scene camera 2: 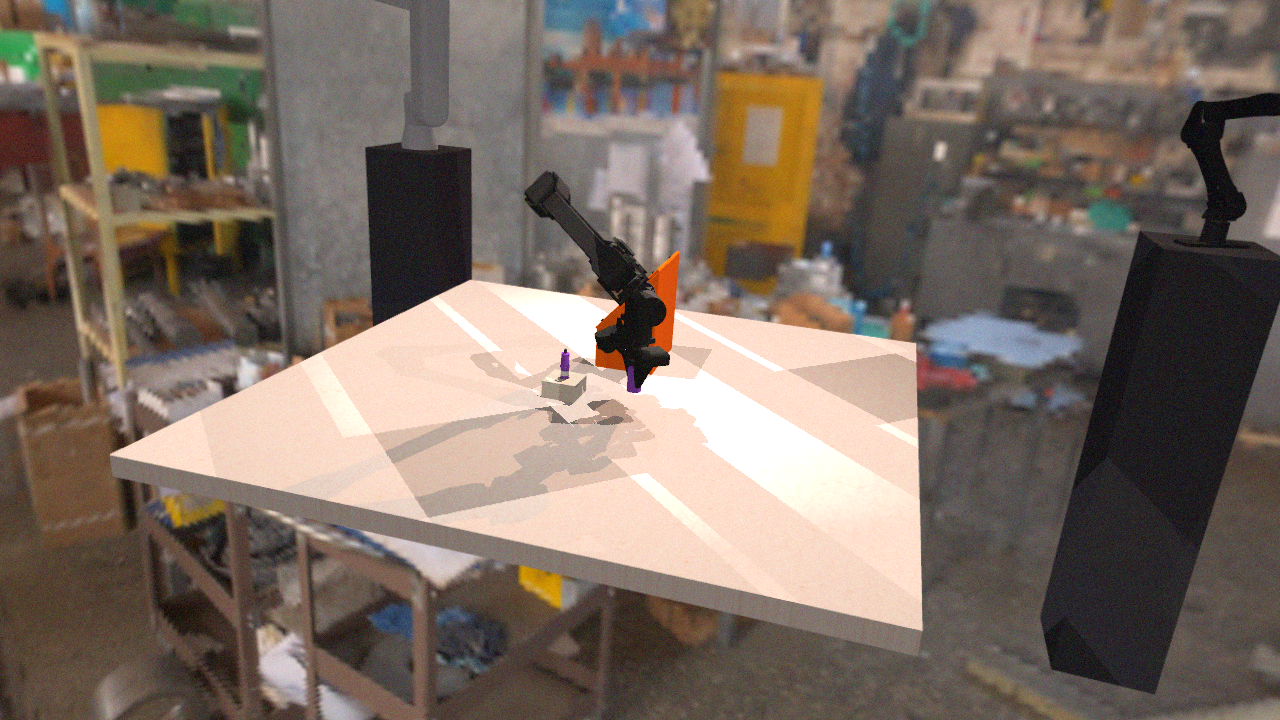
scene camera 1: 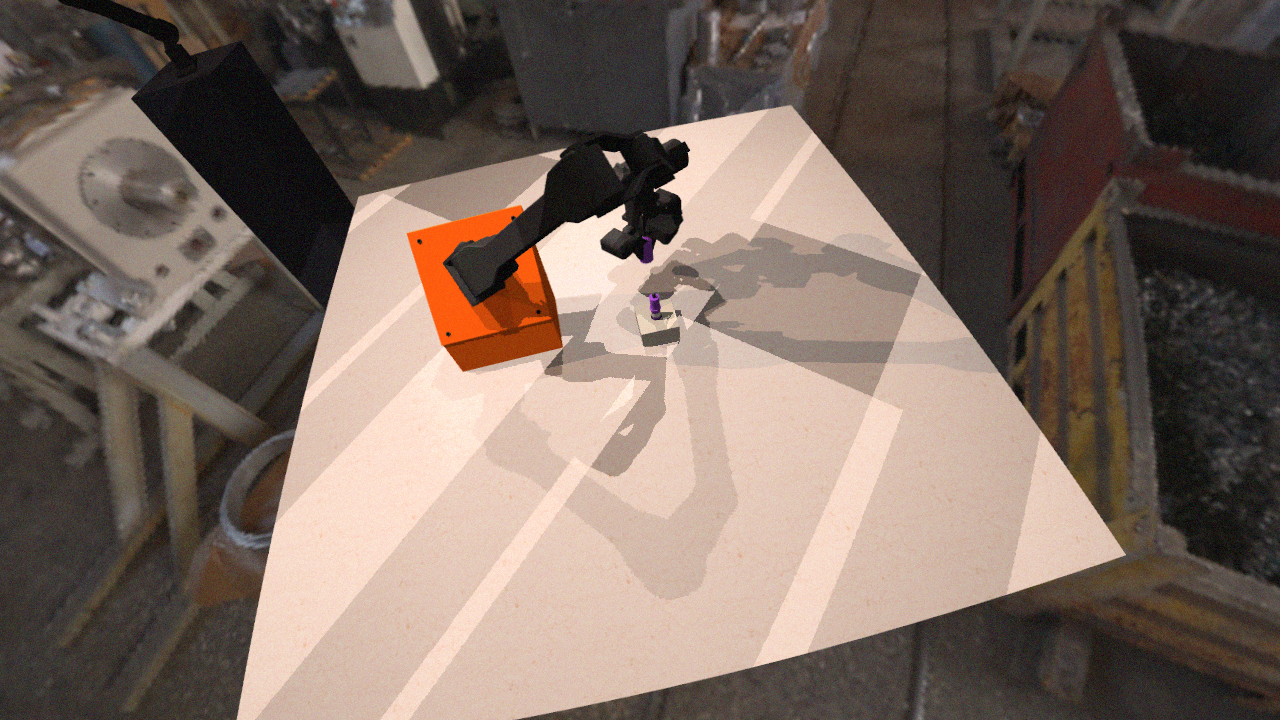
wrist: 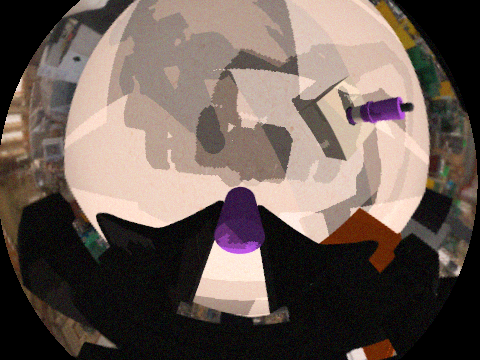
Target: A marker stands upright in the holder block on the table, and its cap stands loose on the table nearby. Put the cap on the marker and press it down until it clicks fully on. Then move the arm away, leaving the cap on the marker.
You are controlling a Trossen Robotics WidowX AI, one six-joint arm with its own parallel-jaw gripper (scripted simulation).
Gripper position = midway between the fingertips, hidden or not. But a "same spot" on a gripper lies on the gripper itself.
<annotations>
my gripper: scene camera 2; scene camera 1 645, 254; wrist
same spot on my gripper: [wrist: 333, 283] = [scene camera 2: 622, 348]
</annotations>
